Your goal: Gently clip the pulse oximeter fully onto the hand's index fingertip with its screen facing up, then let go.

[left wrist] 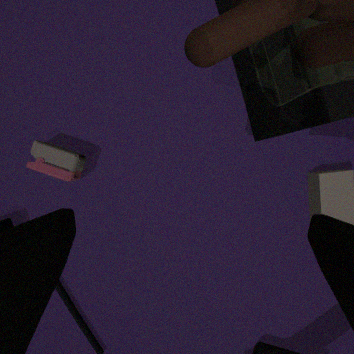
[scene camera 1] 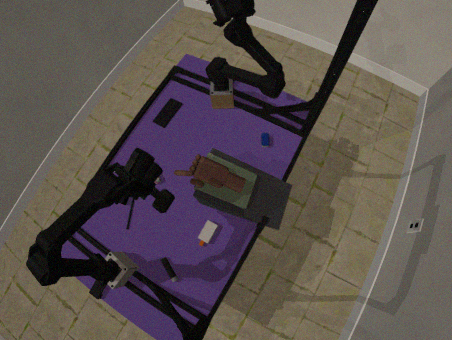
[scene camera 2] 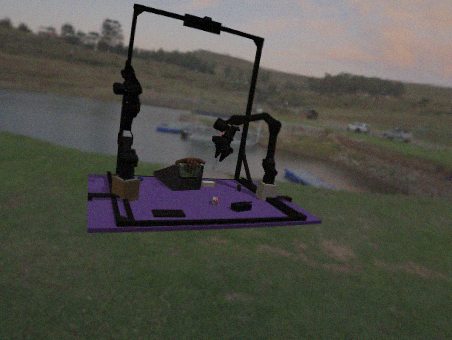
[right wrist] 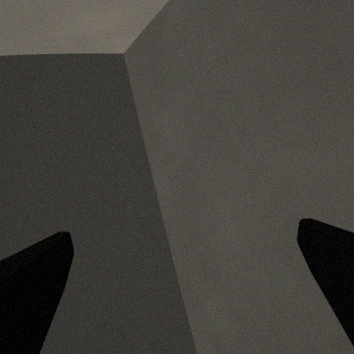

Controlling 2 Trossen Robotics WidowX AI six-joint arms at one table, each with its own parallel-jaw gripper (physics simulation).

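Where they show: left gripper, fingertip midpoint: (left wrist: 194,223) (scene camera 1: 159,187) (scene camera 2: 217,159); right gripper, fingertip midpoint: (scene camera 2: 129,65) (right wrist: 186,236); left arm's base, origin of the base link: (scene camera 1: 111,270) (scene camera 2: 268,182); right arm's base, origin of the base link: (scene camera 1: 221,85) (scene camera 2: 126,177).
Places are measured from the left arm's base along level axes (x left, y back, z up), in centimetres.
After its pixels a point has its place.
The pulse oximeter (scene camera 2: 215,200) {x 16.1, y -38.4, z -7.9 cm} (left wrist: 56,159) {x 13.3, y -38.2, z -7.4 cm}, grey-white with a pink side, lies on the purple mat; in scene camera 1 the left arm partly hides it. The brown hand (scene camera 1: 217,173) {x -11.7, y -51.8, z 7.7 cm} (scene camera 2: 190,162) {x -2.3, y -51.1, z 7.9 cm} rests on a raised support, its index finger (scene camera 1: 183,173) (left wrist: 215,42) sticking out past the edge. My left gripper (left wrist: 194,223) {x 0.0, y -35.9, z 11.5 cm} (scene camera 2: 219,156) {x 0.0, y -35.9, z 11.5 cm} is open and empty, above the mat; in the left wrist view the oximeter is beyond the left fingertip and the index finger at upper right. My right gripper (right wrist: 186,236) {x 20.0, y -90.2, z 54.3 cm} is open and empty, raised and facing the walls.
A dark wedge (scene camera 1: 272,200) {x -31.9, y -58.0, z -5.7 cm} (scene camera 2: 172,180) {x -5.5, y -59.6, z -4.7 cm} carries the hand. A white box (scene camera 1: 208,231) {x -18.8, y -34.1, z -7.7 cm} (left wrist: 339,195) {x -18.7, y -35.0, z -7.7 cm} with an orange part, a blue object (scene camera 1: 265,139) {x -15.0, y -78.6, z -7.3 cm}, a black cylinder (scene camera 1: 169,270) {x -15.9, y -12.8, z -8.0 cm}, a thin black rod (scene camera 1: 130,213) {x 12.5, y -19.5, z -9.7 cm} (left wrist: 79,317) {x 11.8, y -18.6, z -9.8 cm}, a dark slab (scene camera 1: 167,113) {x 30.7, y -65.1, z -9.8 cm} and a black block (scene camera 2: 241,206) {x 24.2, y -26.2, z -7.5 cm} lie around.
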